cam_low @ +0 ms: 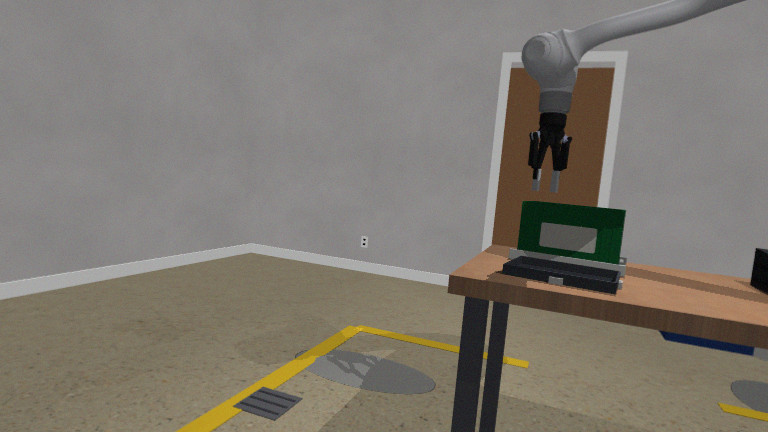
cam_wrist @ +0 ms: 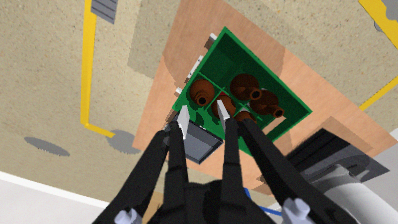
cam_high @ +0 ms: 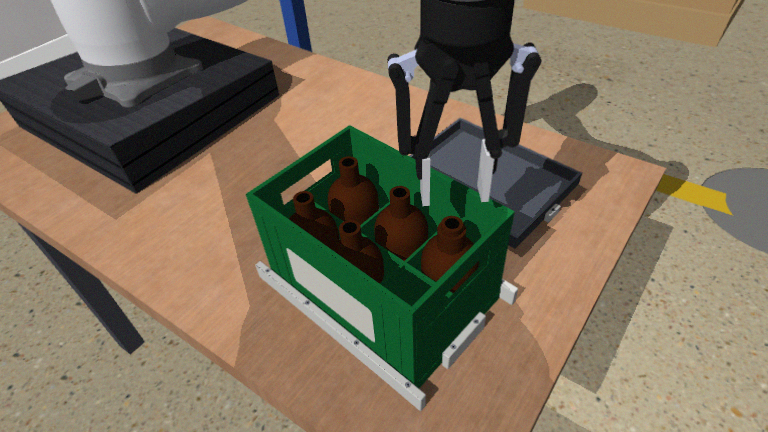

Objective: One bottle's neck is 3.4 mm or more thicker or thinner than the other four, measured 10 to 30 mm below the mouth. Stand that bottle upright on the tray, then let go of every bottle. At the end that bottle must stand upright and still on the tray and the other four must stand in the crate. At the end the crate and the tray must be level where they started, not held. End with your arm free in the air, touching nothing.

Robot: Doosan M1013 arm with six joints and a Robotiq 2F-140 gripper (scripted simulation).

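My gripper is now 160 mm above the crate, 90 mm past it and 20 mm to the left of it. From my hand the other things lie so: grey tray: 260 mm to the left, 230 mm below, 60 mm behind.
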